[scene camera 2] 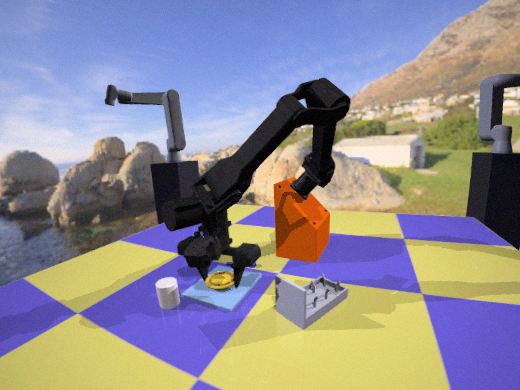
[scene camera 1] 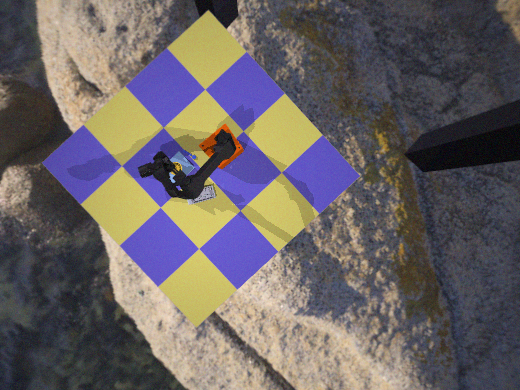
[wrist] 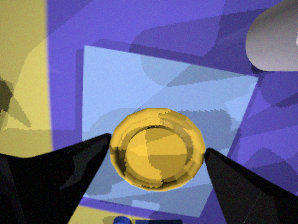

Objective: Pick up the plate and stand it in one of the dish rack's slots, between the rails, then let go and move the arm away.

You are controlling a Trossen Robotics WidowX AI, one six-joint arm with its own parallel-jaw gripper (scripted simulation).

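Observation:
Yellow plate, grey dish rack, light blue mat. My gripper open, holding nothing, visible in the wrist view too.

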